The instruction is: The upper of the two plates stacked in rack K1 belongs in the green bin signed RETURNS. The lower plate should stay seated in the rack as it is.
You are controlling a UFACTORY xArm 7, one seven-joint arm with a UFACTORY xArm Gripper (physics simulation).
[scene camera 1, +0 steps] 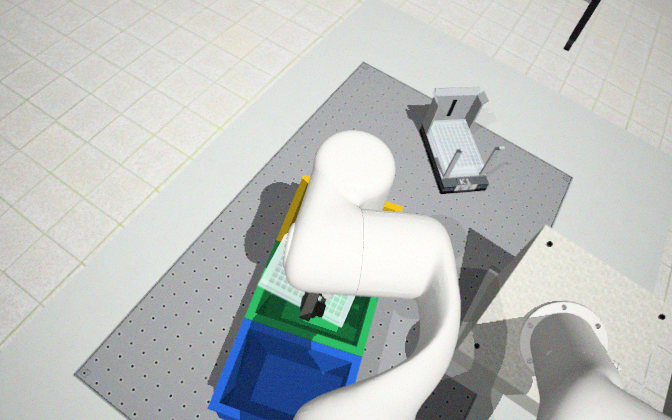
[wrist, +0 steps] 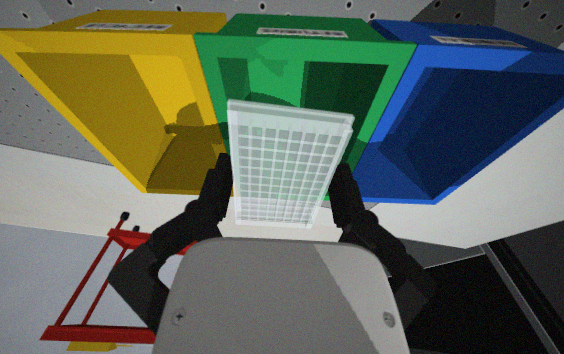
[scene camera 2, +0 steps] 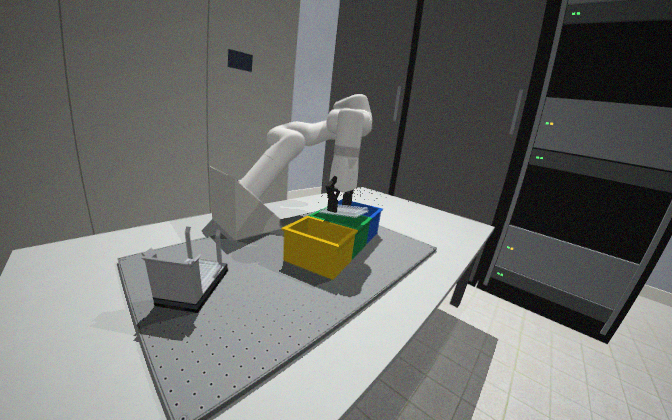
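Seen in the pictures: gripper, fingertip midpoint: (wrist: 283, 169) (scene camera 2: 339, 208); arm's base at its link origin: (scene camera 1: 562, 341) (scene camera 2: 246, 194).
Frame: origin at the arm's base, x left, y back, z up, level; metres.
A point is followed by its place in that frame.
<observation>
My gripper (scene camera 2: 341, 206) @[x 0.130, y -0.340, z 0.022 m] (wrist: 283, 169) @[x 0.130, y -0.340, z 0.022 m] is shut on a clear gridded plate (scene camera 1: 340, 309) @[x 0.144, y -0.302, z 0.009 m] (scene camera 2: 352, 211) @[x 0.114, y -0.403, z 0.035 m] (wrist: 287, 165) @[x 0.132, y -0.337, z 0.019 m], with one finger at each long side. The plate looks roughly level, over the green bin (scene camera 1: 368, 327) @[x 0.139, y -0.257, z -0.006 m] (scene camera 2: 360, 242) @[x 0.153, y -0.421, z -0.069 m] (wrist: 305, 43) @[x 0.119, y -0.262, z -0.006 m] and close to its rim height; the exact gap is unclear. Its left edge is near the yellow bin's side in the wrist view. The arm hides part of it in scene camera 1. The green bin's sign (wrist: 302, 33) @[x 0.119, y -0.264, z -0.041 m] is too blurred to read. Rack K1 (scene camera 1: 450, 186) @[x -0.219, y -0.263, z -0.085 m] (scene camera 2: 172, 282) @[x -0.354, y -0.345, z -0.040 m] stands apart, with a plate (scene camera 1: 456, 142) @[x -0.315, y -0.297, z -0.073 m] (scene camera 2: 212, 270) @[x -0.260, y -0.306, z -0.068 m] lying in it.
The yellow bin (scene camera 1: 294, 210) @[x 0.041, y -0.448, z -0.006 m] (scene camera 2: 317, 252) @[x -0.034, y -0.418, z -0.043 m] (wrist: 100, 42) @[x 0.002, y -0.296, z -0.006 m] and blue bin (scene camera 1: 229, 367) @[x 0.291, y -0.382, z -0.006 m] (scene camera 2: 375, 228) @[x 0.304, y -0.381, z -0.074 m] (wrist: 450, 57) @[x 0.204, y -0.242, z -0.006 m] adjoin the green bin on opposite sides. The rack has a tall back wall and two upright posts. The arm's base block (scene camera 1: 575, 270) @[x -0.074, y -0.042, z 0.068 m] (scene camera 2: 240, 210) @[x -0.085, y -0.114, z -0.013 m] stands beside the perforated board (scene camera 1: 165, 320) @[x 0.273, y -0.528, z -0.106 m] (scene camera 2: 250, 350) @[x -0.291, y -0.521, z -0.106 m].
</observation>
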